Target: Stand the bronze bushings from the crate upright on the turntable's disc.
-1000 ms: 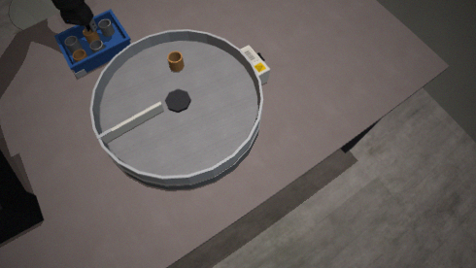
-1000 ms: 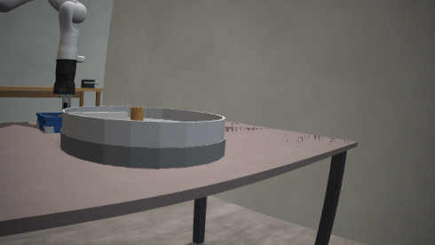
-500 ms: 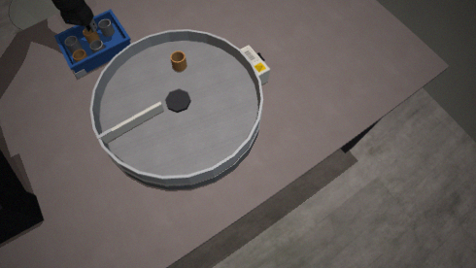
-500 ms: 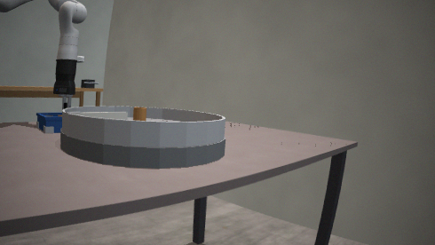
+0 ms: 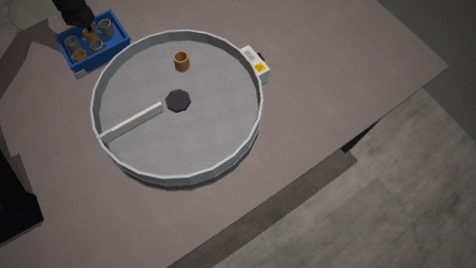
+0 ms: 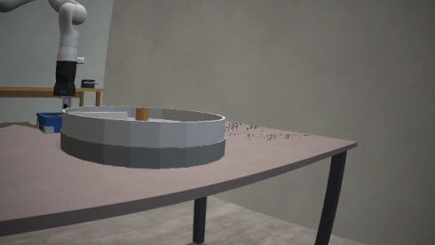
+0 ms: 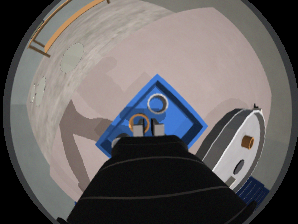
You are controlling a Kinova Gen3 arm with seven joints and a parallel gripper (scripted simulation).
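Right now the crate is 4 cm below my hand, 2 cm to the right of it and 1 cm behind it. Round my hand: turntable disc 35 cm to the right, 12 cm ahead, 1 cm below.
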